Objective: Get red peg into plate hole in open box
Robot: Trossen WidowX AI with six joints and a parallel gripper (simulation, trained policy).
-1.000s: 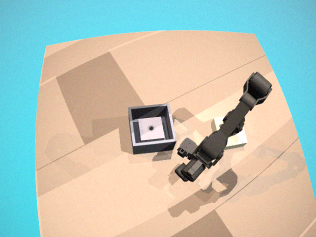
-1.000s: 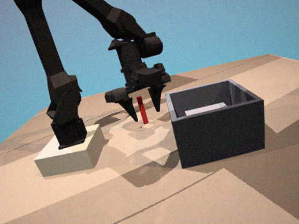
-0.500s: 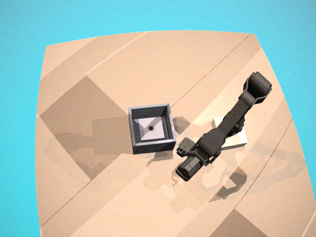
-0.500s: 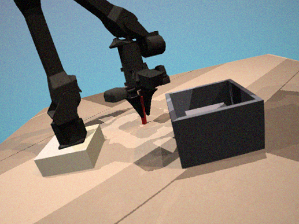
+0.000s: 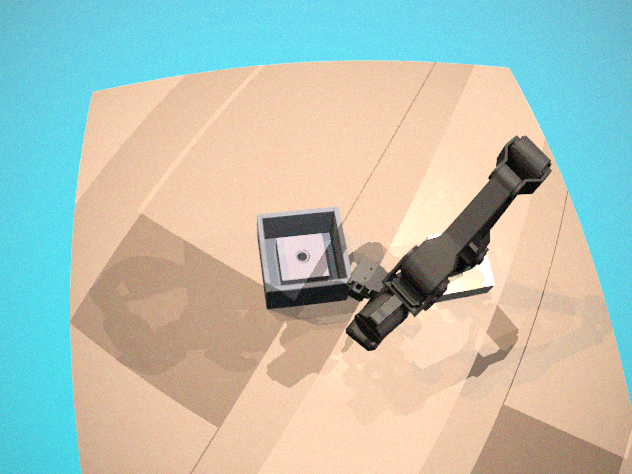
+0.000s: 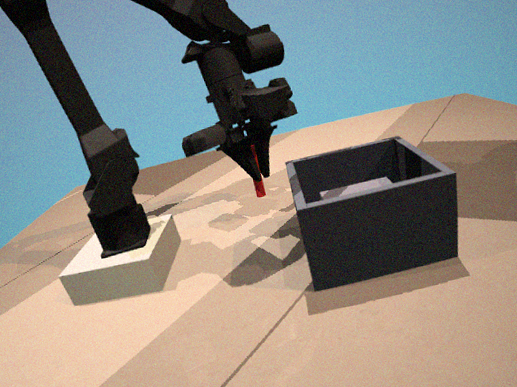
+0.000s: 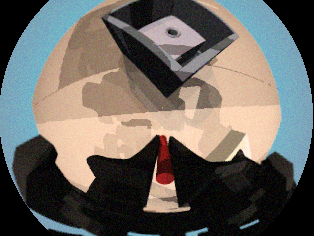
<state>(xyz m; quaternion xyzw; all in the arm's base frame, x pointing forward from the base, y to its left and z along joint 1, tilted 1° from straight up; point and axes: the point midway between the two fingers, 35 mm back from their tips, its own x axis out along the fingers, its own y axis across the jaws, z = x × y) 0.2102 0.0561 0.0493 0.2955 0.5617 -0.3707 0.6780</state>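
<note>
Now: gripper tip 15 cm to the left of the light grey plate, 9 cm short of it and 2 cm above it. Also, from my gripper tip: dark grey box (15 cm to the right, 9 cm ahead, 4 cm below); then red peg (1 cm to the left, 1 cm behind, 1 cm above).
</note>
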